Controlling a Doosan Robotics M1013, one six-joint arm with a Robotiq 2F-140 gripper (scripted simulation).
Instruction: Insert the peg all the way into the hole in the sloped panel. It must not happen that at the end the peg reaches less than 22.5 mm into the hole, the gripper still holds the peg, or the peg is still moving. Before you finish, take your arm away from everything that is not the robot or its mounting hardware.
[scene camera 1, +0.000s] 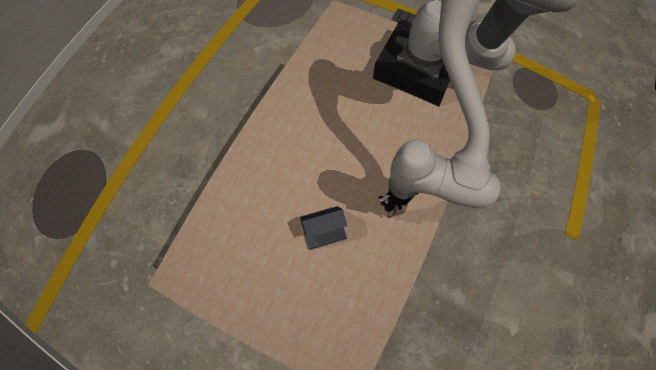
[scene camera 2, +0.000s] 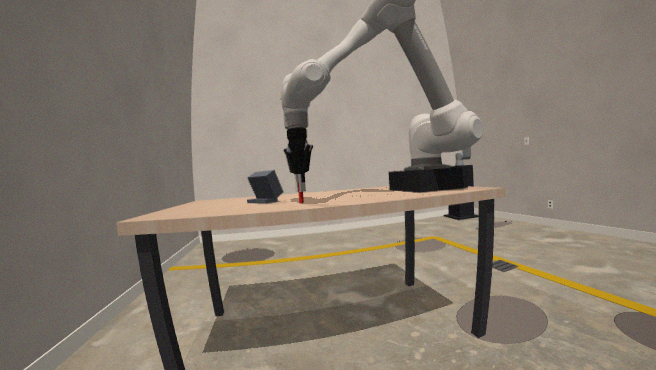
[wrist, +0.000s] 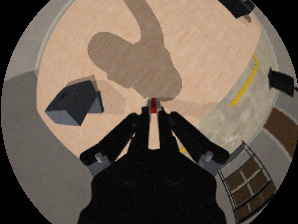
In view: my gripper (scene camera 2: 300, 191).
My gripper also shows in the wrist view (wrist: 153, 104).
